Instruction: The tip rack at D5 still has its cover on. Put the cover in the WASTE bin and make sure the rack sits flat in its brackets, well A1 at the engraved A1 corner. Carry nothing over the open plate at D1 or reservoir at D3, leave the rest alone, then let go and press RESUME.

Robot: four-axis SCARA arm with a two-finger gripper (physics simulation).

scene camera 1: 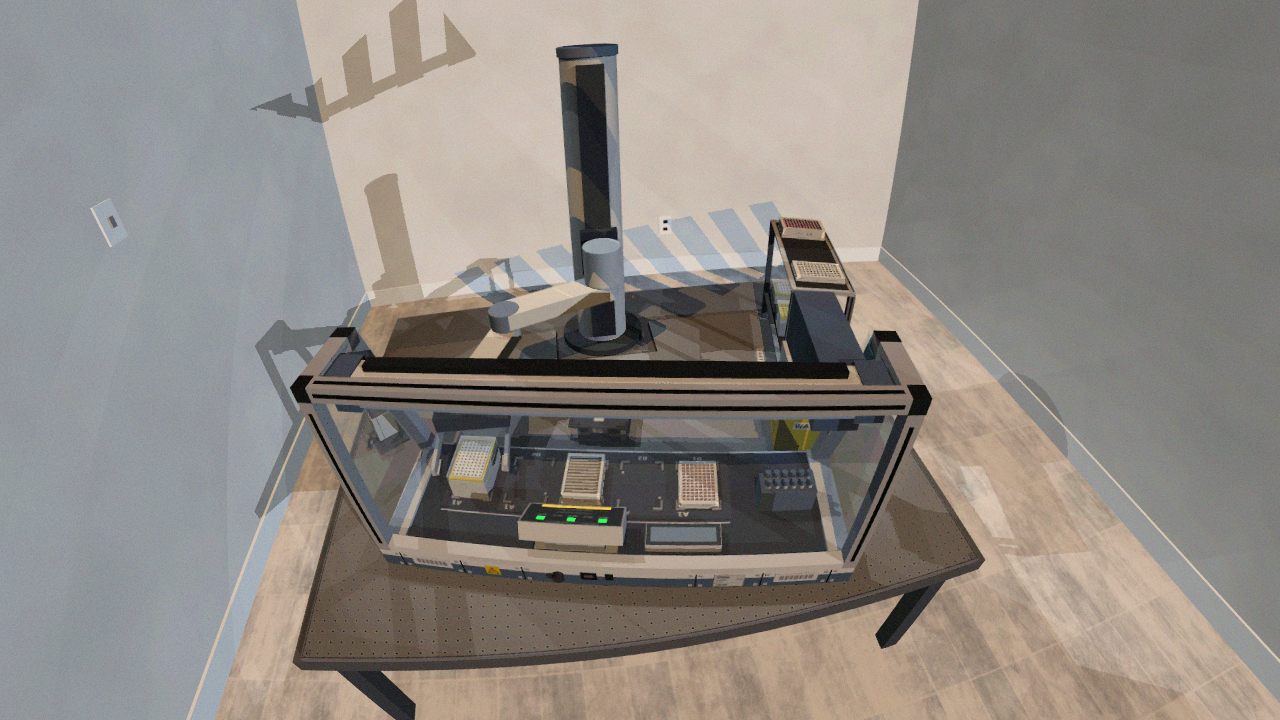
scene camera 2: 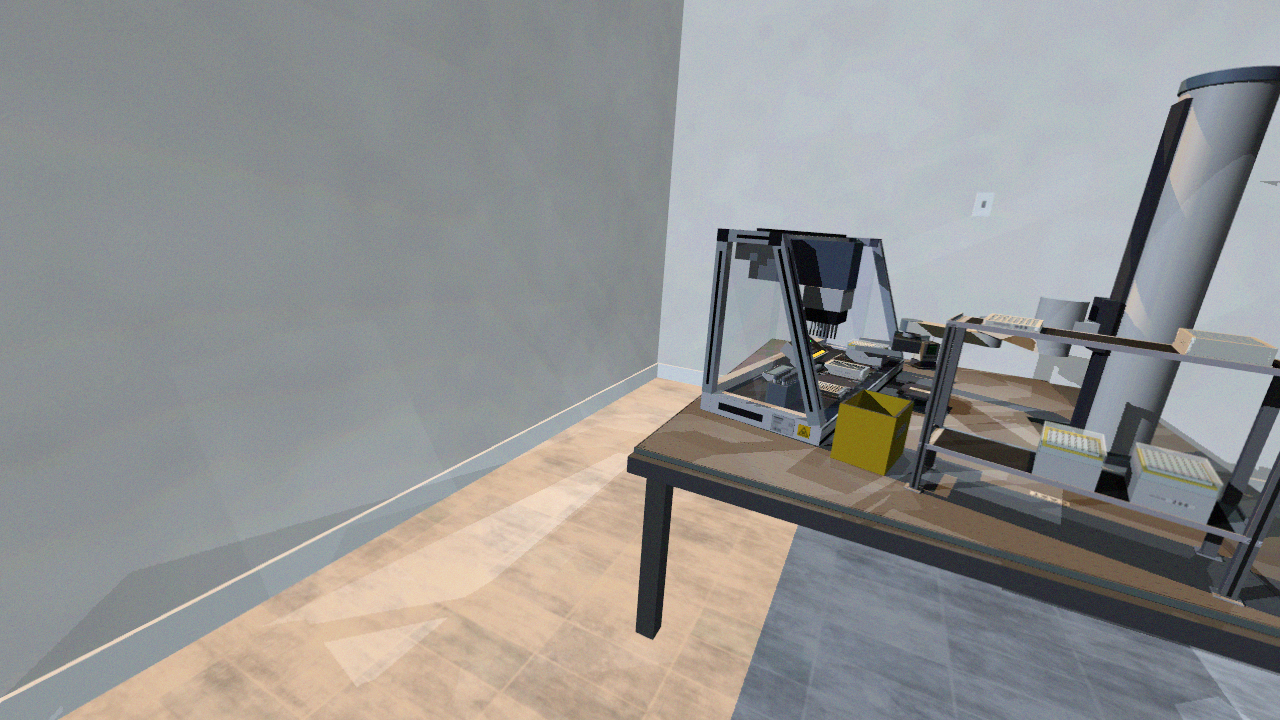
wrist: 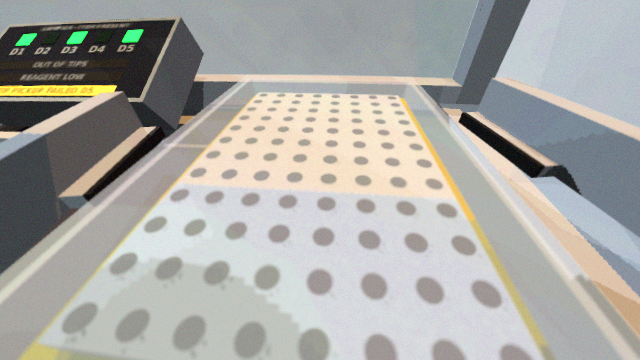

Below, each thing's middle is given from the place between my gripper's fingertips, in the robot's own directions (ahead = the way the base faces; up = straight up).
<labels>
Now: hand 9 cm past the yellow waste bin [scene camera 2: 871, 429], 80 cm to the right of it and 4 cm above it.
</labels>
